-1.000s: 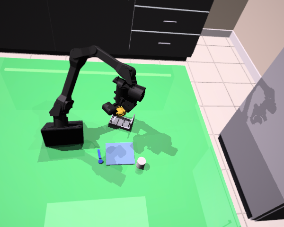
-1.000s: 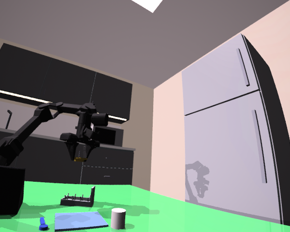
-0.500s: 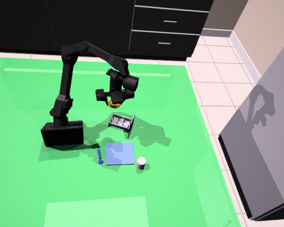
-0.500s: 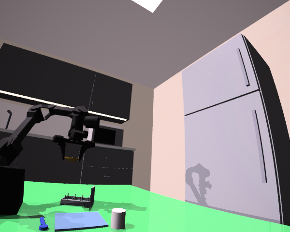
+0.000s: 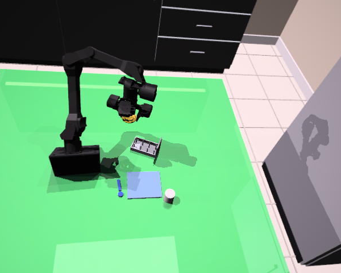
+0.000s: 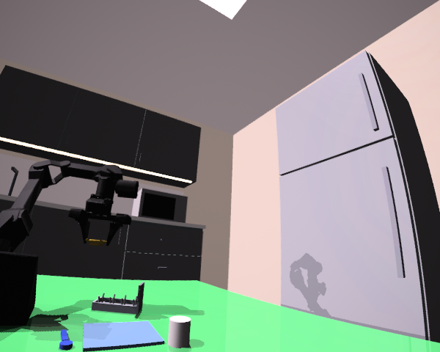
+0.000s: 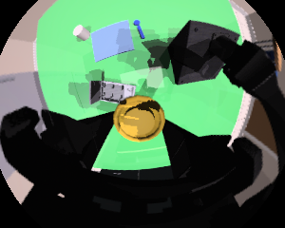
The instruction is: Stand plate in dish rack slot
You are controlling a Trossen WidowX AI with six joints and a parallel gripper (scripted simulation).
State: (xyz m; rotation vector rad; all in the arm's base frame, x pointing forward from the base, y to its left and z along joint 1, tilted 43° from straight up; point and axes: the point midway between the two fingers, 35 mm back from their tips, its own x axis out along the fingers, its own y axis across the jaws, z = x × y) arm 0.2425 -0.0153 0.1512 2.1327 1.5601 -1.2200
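Now: the grey dish rack 80 mm ahead of my gripper tip, 40 mm to the right of it and 160 mm below it. Also, from my gripper tip: light blue mat (30 mm ahead, 240 mm to the right, 180 mm below); yellow plate (10 mm above); blue spoon (80 mm behind, 240 mm to the right, 180 mm below).
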